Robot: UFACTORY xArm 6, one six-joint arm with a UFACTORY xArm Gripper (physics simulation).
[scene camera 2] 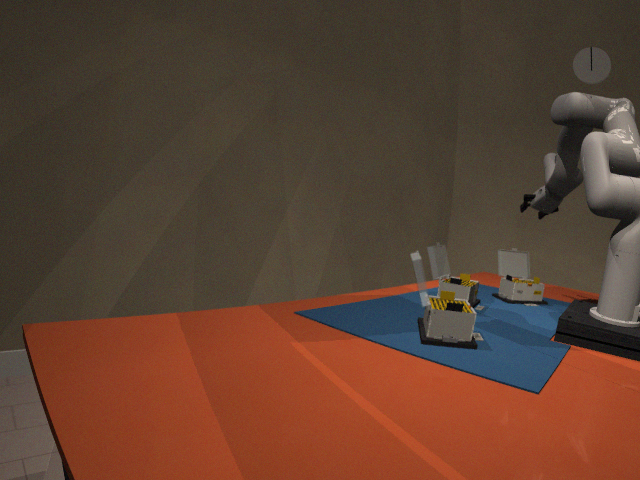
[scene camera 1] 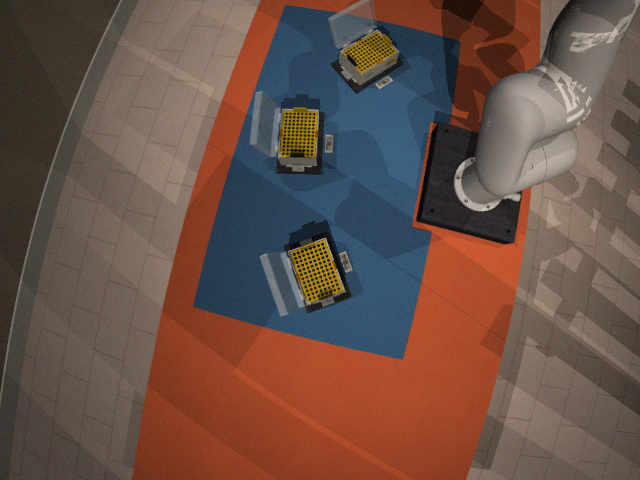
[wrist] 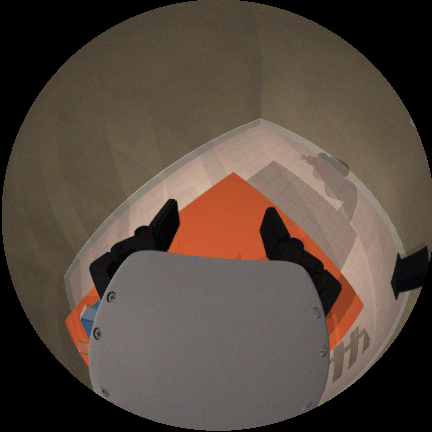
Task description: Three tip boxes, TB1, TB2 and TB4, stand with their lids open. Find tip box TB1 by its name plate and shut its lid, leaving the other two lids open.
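Observation:
Three white tip boxes with yellow tip racks stand on black bases, each with its clear lid open and upright. One tip box is at the top of the mat in the first scene view. A second tip box is at the middle left. A third tip box is lowest, nearest in the second scene view. A small name plate lies beside each: one plate, another plate and another plate. Their writing is too small to read. My gripper is open and empty, high above the table.
The boxes stand on a blue mat on the orange table. The arm's black base plate is at the mat's right edge. The open lids lean out to the left of the two lower boxes in the first scene view.

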